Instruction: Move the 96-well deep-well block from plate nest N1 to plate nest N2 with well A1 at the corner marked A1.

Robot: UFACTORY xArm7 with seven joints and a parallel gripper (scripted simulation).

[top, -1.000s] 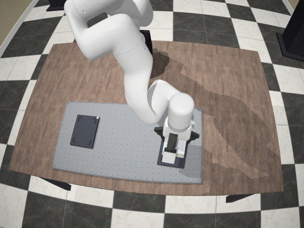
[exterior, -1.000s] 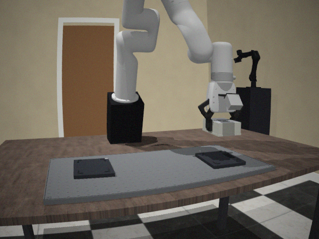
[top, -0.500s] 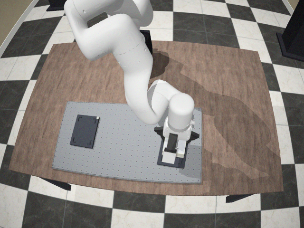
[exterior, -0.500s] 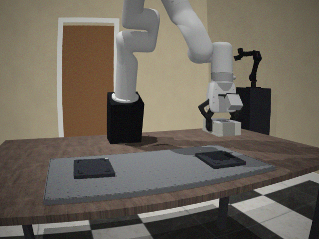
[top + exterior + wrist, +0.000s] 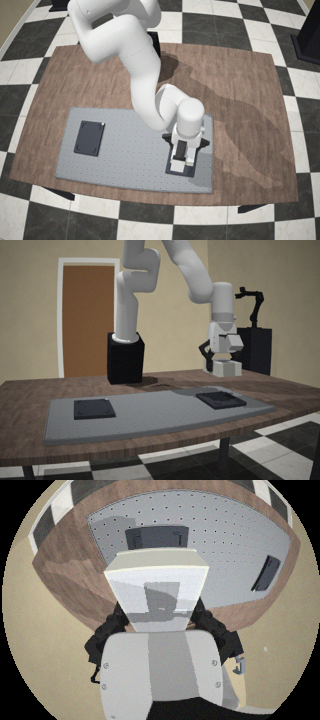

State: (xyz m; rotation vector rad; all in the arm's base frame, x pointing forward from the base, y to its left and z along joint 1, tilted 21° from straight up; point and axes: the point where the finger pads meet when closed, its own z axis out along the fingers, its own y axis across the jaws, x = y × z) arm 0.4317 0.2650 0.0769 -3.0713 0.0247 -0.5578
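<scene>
My gripper is now 110 mm above the plate nest N2. Also, from my hand: 96-well deep-well block: right at my hand; plate nest N1: 430 mm to the right, 110 mm below, 10 mm behind.
</scene>
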